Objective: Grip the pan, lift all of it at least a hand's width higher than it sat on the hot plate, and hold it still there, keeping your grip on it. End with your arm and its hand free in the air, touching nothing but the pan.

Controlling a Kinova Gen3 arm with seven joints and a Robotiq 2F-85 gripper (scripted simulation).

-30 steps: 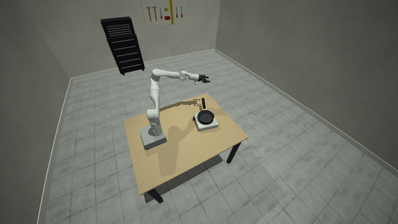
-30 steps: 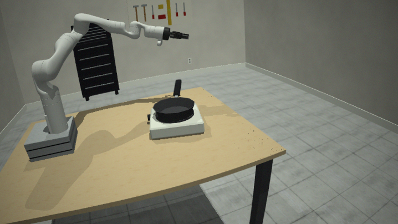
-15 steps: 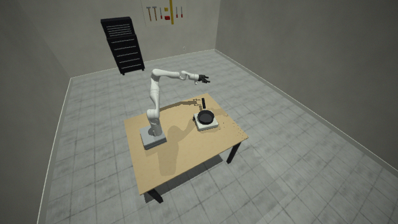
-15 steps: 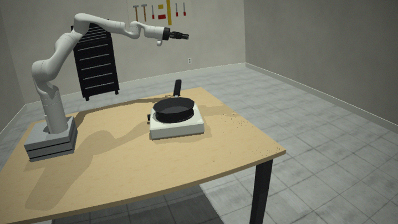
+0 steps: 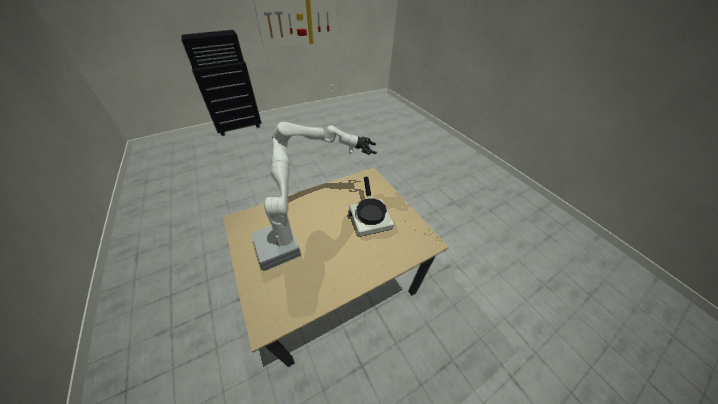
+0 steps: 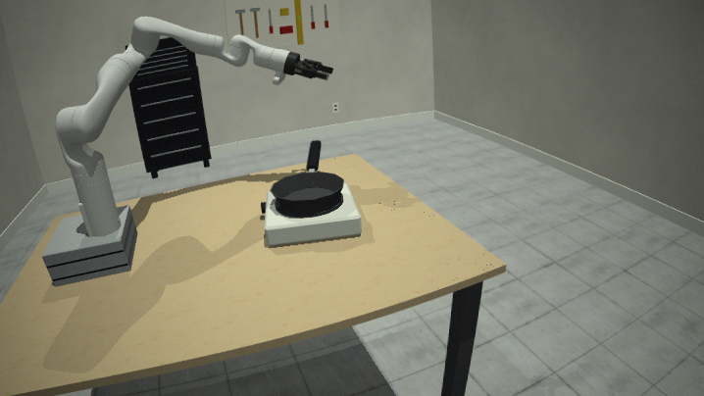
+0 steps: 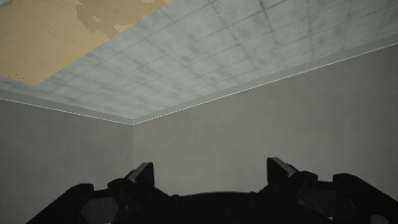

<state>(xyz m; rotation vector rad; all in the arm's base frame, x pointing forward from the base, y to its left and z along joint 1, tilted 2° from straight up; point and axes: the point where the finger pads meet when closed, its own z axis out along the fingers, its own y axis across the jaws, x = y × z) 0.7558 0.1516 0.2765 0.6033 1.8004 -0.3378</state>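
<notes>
Right now the black pan is 170 mm behind my hand, 200 mm to the right of it and 260 mm below it. The rest, counted from my hand: white hot plate (220 mm behind, 240 mm to the right, 330 mm below).
</notes>
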